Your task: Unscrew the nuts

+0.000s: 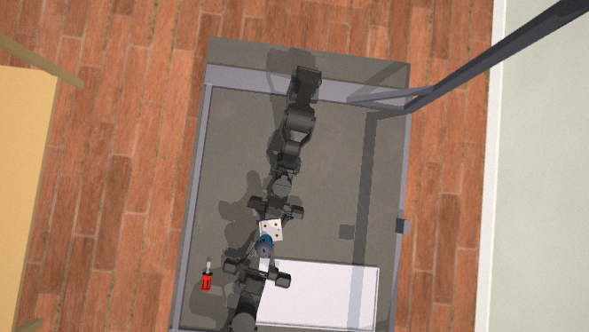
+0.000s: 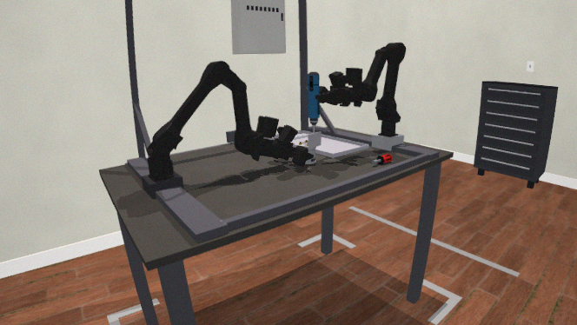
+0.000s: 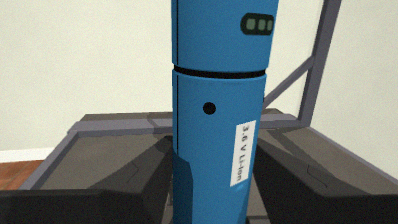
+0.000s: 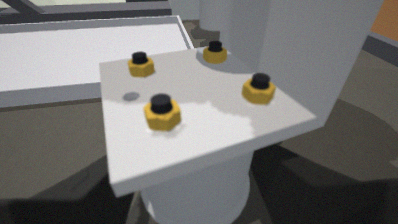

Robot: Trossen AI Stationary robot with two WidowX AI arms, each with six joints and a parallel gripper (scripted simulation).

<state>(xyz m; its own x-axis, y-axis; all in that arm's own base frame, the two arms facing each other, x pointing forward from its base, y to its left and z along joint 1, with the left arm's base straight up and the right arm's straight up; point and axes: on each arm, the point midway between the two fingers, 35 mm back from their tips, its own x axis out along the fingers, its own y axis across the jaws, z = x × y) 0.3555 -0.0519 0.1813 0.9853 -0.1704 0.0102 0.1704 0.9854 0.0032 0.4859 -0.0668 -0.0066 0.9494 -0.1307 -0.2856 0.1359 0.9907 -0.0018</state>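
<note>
Now: right hand 30 mm to the right of the joint module. Round my right hand: grey socket 60 mm above, 50 mm to the left, 10 mm ahead; red-handled tool 240 mm to the left, 170 mm ahead, 20 mm below; white bracket 40 mm above, 30 mm to the left.
</note>
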